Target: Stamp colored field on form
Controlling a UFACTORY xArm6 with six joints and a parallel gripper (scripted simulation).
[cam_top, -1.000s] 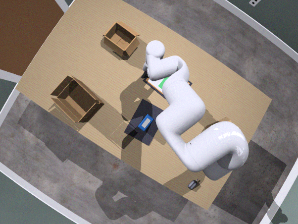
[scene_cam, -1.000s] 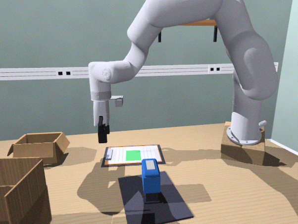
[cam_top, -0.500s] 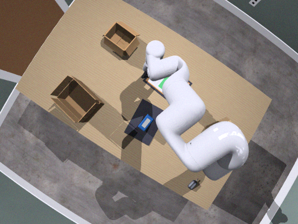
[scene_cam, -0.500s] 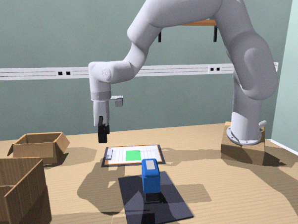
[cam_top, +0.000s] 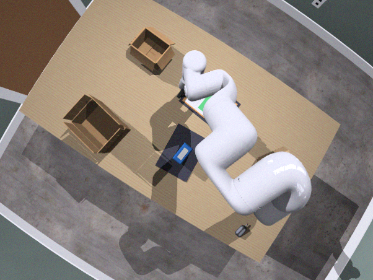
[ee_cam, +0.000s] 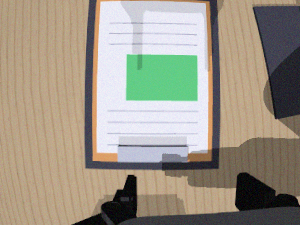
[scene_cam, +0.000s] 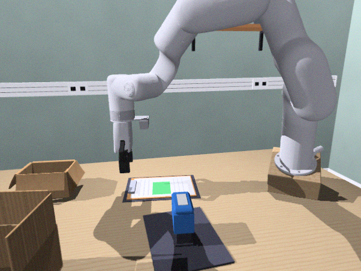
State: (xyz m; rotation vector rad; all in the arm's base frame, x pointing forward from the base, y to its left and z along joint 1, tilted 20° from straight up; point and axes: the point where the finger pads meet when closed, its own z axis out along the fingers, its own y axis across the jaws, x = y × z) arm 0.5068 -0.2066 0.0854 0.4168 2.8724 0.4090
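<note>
The blue stamp is 90 mm behind my hand, 280 mm to the left of it and 50 mm below it. From my hand the other things lie so: clipboard with form (100 mm behind, 100 mm below); then dark mat (90 mm behind, 280 mm to the left, 100 mm below); then black stamp base (90 mm behind, 280 mm to the left, 80 mm below).
</note>
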